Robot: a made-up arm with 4 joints. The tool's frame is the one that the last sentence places.
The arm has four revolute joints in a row. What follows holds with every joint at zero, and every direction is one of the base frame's.
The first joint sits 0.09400 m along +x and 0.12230 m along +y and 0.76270 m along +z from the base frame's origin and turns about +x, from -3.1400 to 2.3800 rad.
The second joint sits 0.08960 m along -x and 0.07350 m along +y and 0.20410 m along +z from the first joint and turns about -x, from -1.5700 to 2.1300 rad.
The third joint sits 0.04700 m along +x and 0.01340 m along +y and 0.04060 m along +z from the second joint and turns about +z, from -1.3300 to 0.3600 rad.
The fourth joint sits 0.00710 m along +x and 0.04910 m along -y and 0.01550 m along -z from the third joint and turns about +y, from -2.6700 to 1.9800 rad.
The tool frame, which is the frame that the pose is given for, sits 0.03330 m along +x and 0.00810 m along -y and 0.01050 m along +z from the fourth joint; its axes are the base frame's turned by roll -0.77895, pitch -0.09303 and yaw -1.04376 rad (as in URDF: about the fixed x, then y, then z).
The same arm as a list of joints. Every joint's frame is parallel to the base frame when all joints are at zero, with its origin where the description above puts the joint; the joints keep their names.
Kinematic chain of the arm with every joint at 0, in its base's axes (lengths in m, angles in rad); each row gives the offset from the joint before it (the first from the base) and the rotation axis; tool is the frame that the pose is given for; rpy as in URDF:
joint 1: xyz 0.094 0.1223 0.7627 axis +x
joint 2: xyz -0.0896 0.0735 0.2041 axis -x
joint 3: xyz 0.047 0.0134 0.0406 axis +z
joint 4: xyz 0.0071 -0.0491 -0.0155 axis +y
tool: xyz 0.0333 -0.0081 0.0105 rpy -0.779 -0.093 -1.0438
Joint limits (rad, base to tool): -3.14..2.38 -1.57..2.13 -1.33..0.36 -2.67..1.98

